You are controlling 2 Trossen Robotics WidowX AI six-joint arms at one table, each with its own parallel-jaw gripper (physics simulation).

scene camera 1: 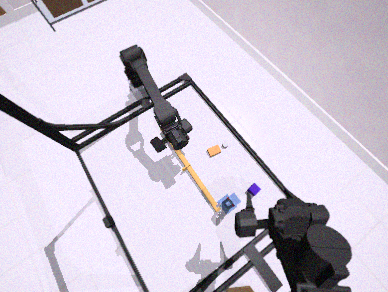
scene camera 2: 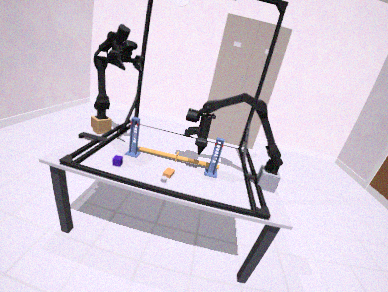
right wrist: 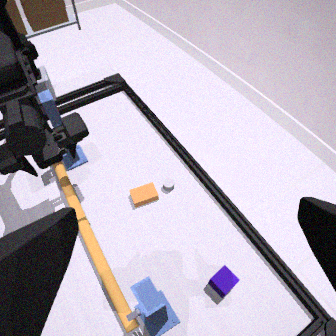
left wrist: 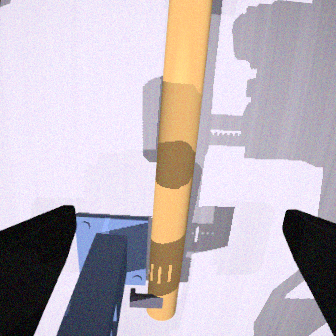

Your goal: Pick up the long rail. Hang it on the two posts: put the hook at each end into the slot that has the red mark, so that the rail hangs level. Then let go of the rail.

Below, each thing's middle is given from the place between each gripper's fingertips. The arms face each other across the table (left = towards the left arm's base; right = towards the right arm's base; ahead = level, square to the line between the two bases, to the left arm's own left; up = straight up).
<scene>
I see the long orange rail (left wrist: 186,42) 10 mm ahead of my left hand, 120 mm to the right of it and 70 mm below it.
My right gripper is now 43 cm above the long orange rail, 26 cm to the right of it and 12 cm past it.
</scene>
